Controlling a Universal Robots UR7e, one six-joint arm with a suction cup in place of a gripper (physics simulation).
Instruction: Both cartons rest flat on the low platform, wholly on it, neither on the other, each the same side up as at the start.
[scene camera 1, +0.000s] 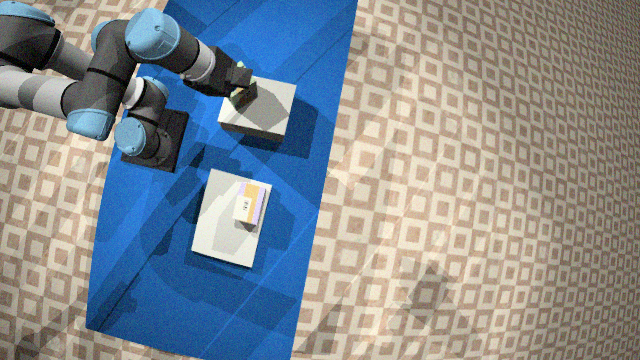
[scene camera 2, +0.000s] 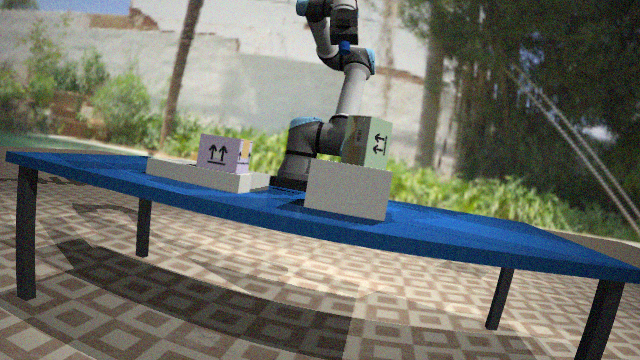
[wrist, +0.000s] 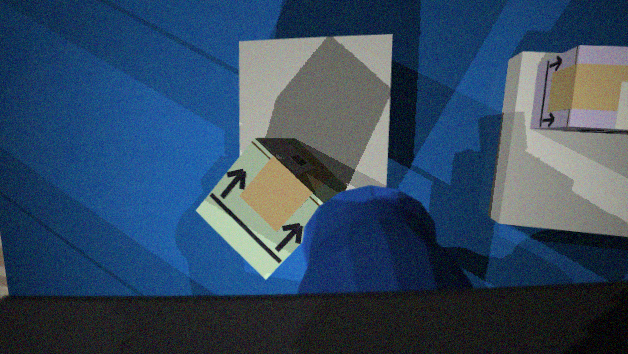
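Where they show: hand, tool point: (scene camera 2: 344, 52) (wrist: 368, 247); arm's base, link origin: (scene camera 1: 155, 147) (scene camera 2: 297, 179).
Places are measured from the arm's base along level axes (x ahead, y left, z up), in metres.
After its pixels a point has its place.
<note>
A lilac carton (scene camera 1: 248, 203) @[x 0.424, y -0.151, z 0.109 m] (scene camera 2: 220, 153) @[x 0.469, y -0.145, z 0.062 m] with an orange band stands on the low white platform (scene camera 1: 222, 243) @[x 0.339, y -0.316, z 0.016 m] (scene camera 2: 193, 175) @[x 0.477, y -0.214, z -0.009 m], arrows pointing up. A pale green carton (scene camera 2: 366, 143) @[x 0.382, y 0.230, z 0.151 m] (wrist: 270, 197) @[x 0.330, y 0.220, z 0.227 m] sits at the corner of the taller grey block (scene camera 1: 276, 103) @[x 0.457, y 0.218, z 0.087 m] (scene camera 2: 347, 189) @[x 0.511, y 0.203, z 0.028 m] (wrist: 277, 77) @[x 0.465, y 0.253, z 0.088 m]. It is turned at an angle and overhangs the block's edge, and its arrows point sideways in scene camera 2. My suction cup (scene camera 2: 344, 47) (wrist: 369, 242) hangs well above the green carton, apart from it, and holds nothing. In scene camera 1 the wrist covers most of this carton.
Both platforms stand on the blue table (scene camera 1: 283, 36) @[x 0.416, y 0.595, z -0.032 m] (scene camera 2: 426, 228) @[x 0.525, y 0.412, z -0.032 m]. The arm's base (scene camera 1: 158, 136) @[x 0.045, y 0.029, z 0.094 m] (scene camera 2: 301, 150) @[x 0.054, y 0.006, z 0.106 m] is mounted beside them at the table's edge. Patterned floor (scene camera 1: 426, 178) lies past the table's other side.
</note>
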